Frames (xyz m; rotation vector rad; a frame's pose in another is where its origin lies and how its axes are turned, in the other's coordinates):
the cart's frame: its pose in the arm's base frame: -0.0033 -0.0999 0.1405 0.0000 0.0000 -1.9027
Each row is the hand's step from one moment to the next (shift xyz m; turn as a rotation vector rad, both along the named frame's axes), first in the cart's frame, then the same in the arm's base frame.
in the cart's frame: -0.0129 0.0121 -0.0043 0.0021 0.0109 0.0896
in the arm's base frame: 0.0156 0.0083 -0.0043 0.0096 -0.0055 0.0896
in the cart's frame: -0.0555 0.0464 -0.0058 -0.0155 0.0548 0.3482
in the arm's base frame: 0.0620 0.0374 -0.0058 0.0569 -0.0032 0.3482
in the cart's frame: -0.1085 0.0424 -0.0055 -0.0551 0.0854 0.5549
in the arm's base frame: 0.0754 0.0888 -0.0055 0.0987 0.0243 0.5549
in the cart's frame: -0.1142 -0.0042 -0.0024 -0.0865 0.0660 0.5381
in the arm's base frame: 0.0332 0.1093 -0.0024 0.0906 0.0603 0.5381
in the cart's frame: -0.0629 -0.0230 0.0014 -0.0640 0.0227 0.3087
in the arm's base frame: -0.0012 0.0670 0.0014 0.0423 0.0531 0.3087
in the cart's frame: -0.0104 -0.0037 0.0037 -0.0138 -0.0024 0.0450
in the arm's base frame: -0.0001 0.0110 0.0037 0.0022 0.0138 0.0450
